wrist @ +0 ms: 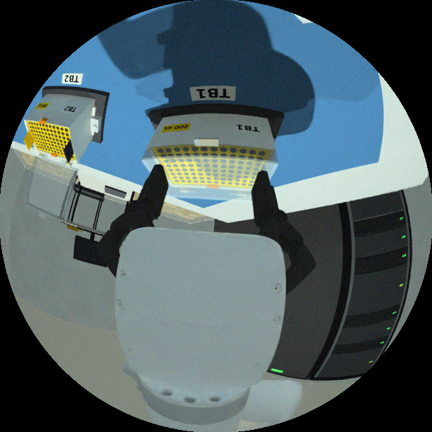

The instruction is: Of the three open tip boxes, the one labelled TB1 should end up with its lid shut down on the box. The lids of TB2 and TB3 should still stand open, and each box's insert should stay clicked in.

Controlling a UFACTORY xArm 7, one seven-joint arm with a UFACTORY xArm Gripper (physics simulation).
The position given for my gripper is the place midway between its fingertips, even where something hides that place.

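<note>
There is my gripper (209, 176), which I can see, and with it in my sight is a clear lid (206, 169).
</note>
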